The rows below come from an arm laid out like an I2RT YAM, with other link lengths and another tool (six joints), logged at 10 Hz.
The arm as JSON. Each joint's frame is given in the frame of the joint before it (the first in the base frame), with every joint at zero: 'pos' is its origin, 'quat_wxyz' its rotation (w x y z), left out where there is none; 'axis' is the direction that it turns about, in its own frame. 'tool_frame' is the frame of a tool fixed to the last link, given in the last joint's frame.
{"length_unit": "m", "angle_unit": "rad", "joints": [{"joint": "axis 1", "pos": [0.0, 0.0, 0.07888], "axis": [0.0, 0.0, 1.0]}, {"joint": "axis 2", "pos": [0.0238, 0.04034, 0.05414], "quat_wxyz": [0.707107, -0.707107, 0.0, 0.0], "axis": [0.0, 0.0, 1.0]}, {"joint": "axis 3", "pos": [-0.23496, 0.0, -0.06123], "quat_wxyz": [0.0, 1.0, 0.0, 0.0], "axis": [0.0, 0.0, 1.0]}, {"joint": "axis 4", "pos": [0.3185, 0.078, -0.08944], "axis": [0.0, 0.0, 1.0]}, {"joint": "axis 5", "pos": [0.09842, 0.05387, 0.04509], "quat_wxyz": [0.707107, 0.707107, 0.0, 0.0], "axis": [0.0, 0.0, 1.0]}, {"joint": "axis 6", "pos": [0.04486, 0.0, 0.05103], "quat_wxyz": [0.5, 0.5, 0.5, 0.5], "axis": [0.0, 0.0, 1.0]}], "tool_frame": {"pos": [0.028, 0.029, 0.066], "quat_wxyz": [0.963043, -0.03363, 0.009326, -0.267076]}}
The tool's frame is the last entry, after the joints.
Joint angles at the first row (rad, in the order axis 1, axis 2, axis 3, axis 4, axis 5, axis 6):
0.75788 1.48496 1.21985 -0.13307 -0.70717 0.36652
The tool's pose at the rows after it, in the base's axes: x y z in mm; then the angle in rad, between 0 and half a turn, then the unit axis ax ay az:
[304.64, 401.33, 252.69, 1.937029, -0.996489, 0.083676, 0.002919]
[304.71, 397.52, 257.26, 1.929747, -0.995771, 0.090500, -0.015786]
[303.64, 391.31, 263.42, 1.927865, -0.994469, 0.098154, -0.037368]
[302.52, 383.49, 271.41, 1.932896, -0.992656, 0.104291, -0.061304]
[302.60, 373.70, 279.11, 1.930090, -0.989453, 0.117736, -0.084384]
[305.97, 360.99, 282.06, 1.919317, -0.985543, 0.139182, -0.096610]
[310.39, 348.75, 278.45, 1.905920, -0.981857, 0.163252, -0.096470]
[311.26, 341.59, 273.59, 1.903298, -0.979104, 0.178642, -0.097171]
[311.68, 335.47, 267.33, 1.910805, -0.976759, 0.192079, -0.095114]
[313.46, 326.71, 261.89, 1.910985, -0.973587, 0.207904, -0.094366]
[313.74, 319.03, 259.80, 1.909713, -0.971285, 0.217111, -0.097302]
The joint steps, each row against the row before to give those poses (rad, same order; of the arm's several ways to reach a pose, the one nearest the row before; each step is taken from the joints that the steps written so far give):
0.00034 -0.00314 -0.00612 0.01292 0.01872 0.00623
-0.00035 -0.02603 -0.01816 0.01122 0.02793 0.00154
-0.00085 -0.03599 -0.01927 -0.00267 0.03304 -0.00402
-0.00210 -0.03865 -0.01179 -0.01983 0.03497 -0.01338
-0.00800 -0.04379 -0.02126 -0.00557 0.03351 0.00109
-0.02361 -0.04112 -0.03401 0.01170 0.01136 0.01972
-0.03006 -0.03159 -0.04347 0.02603 -0.00766 0.03197
-0.01385 -0.02258 -0.03394 0.01518 0.00295 0.01770
-0.01120 -0.01541 -0.02557 0.00121 0.00304 0.01091
-0.01961 -0.02176 -0.03216 0.00928 -0.00296 0.01548
-0.01502 -0.02486 -0.02576 0.00303 -0.00146 0.00634

